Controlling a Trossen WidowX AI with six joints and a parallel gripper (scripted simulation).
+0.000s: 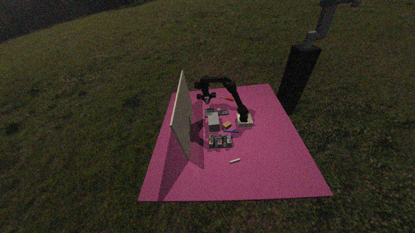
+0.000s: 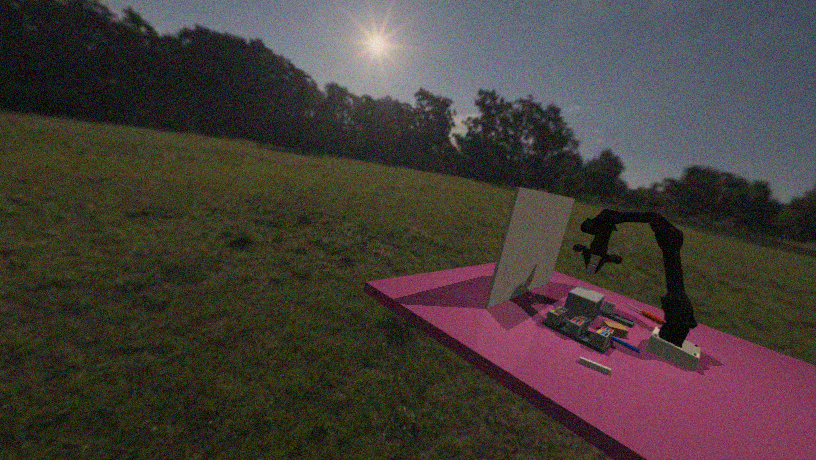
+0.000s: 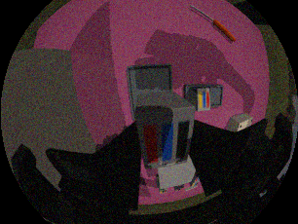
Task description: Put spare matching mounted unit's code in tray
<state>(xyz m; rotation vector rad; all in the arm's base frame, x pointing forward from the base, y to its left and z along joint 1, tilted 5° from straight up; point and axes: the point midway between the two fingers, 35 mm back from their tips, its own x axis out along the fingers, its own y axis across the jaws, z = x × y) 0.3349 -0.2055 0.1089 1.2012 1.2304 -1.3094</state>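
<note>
Now: gripper tip 150 mm above the grey tray. Also, from my gripper tip: grey mounted unit (190 mm to the left, 100 mm below, 40 mm behind); then blue pen (290 mm to the left, 190 mm behind, 150 mm below); then white panel (200 mm ahead, 180 mm to the left, 70 mm above).
</note>
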